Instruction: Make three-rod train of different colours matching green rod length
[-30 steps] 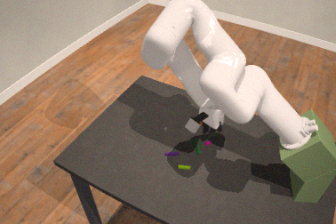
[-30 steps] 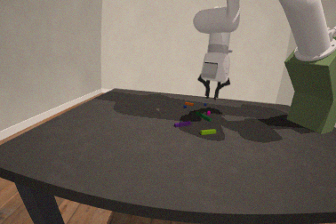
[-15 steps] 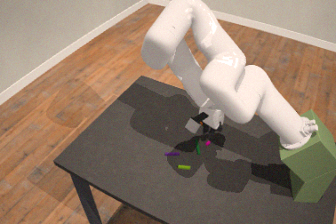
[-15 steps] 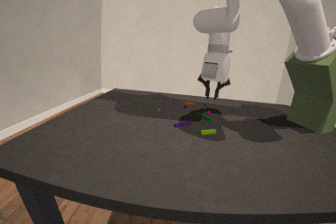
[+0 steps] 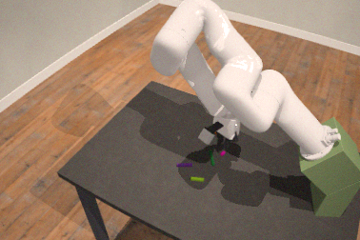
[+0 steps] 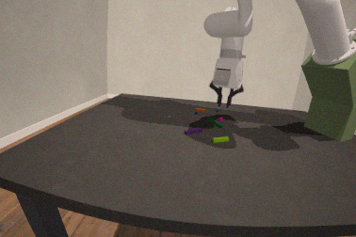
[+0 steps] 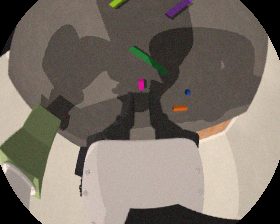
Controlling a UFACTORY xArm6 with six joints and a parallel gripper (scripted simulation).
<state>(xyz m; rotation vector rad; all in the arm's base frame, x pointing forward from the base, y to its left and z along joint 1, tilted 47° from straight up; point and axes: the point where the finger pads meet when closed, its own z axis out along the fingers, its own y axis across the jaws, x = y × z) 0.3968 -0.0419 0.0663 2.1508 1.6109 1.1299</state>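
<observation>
Right now my hand is 8 cm above the magenta rod and 1 cm to the left of it. The rest, counted from my hand: purple rod (14 cm to the left, 9 cm ahead, 8 cm below); then green rod (8 cm below, 4 cm to the left, 2 cm ahead); then orange rod (10 cm to the right, 9 cm ahead, 8 cm below).
</observation>
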